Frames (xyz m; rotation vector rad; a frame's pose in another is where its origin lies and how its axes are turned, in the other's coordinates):
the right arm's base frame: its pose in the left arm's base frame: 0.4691 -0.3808 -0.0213 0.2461 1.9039 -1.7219
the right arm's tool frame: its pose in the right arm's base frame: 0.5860 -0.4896 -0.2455 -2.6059 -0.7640 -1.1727
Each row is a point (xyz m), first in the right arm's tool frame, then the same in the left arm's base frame.
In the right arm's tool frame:
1: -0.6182 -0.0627 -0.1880
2: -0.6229 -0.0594 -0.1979
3: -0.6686 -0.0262 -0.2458
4: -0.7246 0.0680 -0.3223
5: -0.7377 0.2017 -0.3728
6: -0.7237 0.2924 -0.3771
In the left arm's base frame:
1: -0.1233 0.0374 0.5816
2: -0.1203 0.0346 0.5923
3: -0.1187 0.0335 0.6663
4: -0.1519 0.0065 0.7929
5: -0.2353 -0.0510 0.8946
6: -0.3098 -0.0911 0.9304

